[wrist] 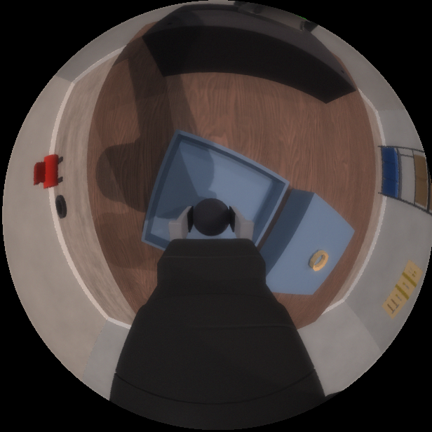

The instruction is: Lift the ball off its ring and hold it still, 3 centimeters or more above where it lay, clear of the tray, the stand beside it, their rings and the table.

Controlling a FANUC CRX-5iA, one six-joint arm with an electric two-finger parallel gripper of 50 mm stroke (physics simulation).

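Note:
A dark ball point(211, 216) is between the two fingertips of my gripper point(211, 213), which is shut on it. The ball shows in front of the near part of a blue tray point(232, 154); its height above the tray floor is hard to tell from this view. A blue stand point(311, 225) is beside the tray on the right, with a yellow ring point(318, 260) on its top and no ball on that ring. The tray's ring does not show; the ball and the gripper body hide part of the tray.
The tray and stand are on a brown wooden table point(230, 105). A large dark block-like shape point(250, 55) spans the far side. Beyond the table are a red object point(51, 171), a dark wheel-like ring point(57, 205) and a rack with a blue box point(390, 171).

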